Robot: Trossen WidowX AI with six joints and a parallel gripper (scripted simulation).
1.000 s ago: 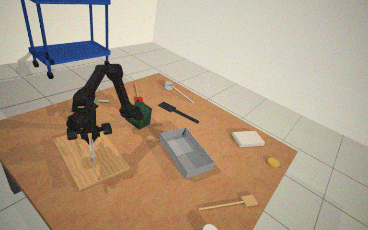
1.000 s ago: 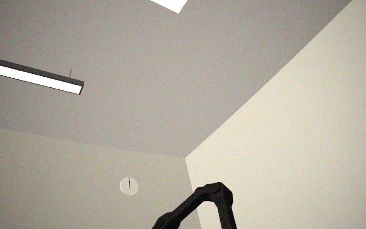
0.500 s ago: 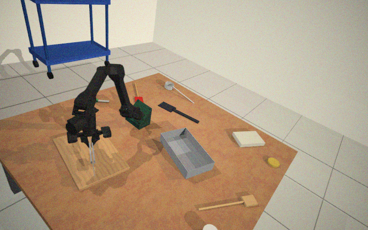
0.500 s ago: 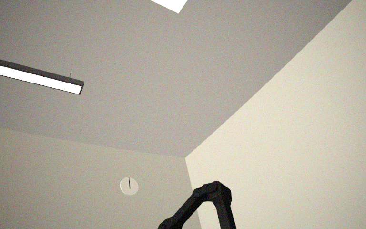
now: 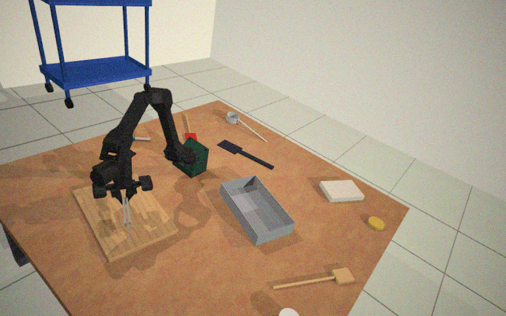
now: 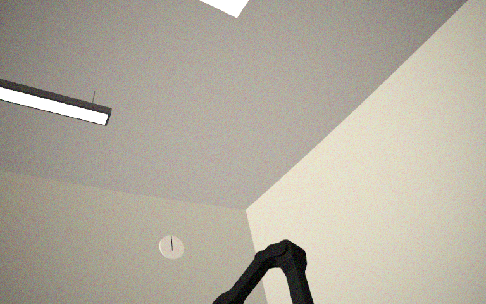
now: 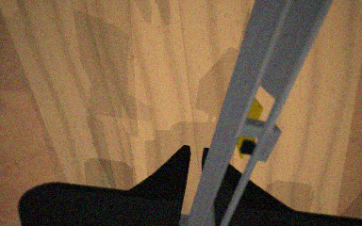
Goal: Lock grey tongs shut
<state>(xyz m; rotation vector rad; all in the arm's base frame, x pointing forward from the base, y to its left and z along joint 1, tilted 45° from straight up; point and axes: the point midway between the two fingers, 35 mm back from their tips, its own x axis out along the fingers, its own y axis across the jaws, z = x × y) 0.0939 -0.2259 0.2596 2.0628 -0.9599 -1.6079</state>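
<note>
My gripper tip is now 4 cm above the wooden board. The rest, counted from my gripper tip: yellow lock piece: 5 cm above, 3 cm behind, 2 cm to the left; grey roasting tin: 42 cm to the left, 27 cm ahead, 2 cm below; red-headed tool: 53 cm to the left, 38 cm behind, 4 cm below.
</note>
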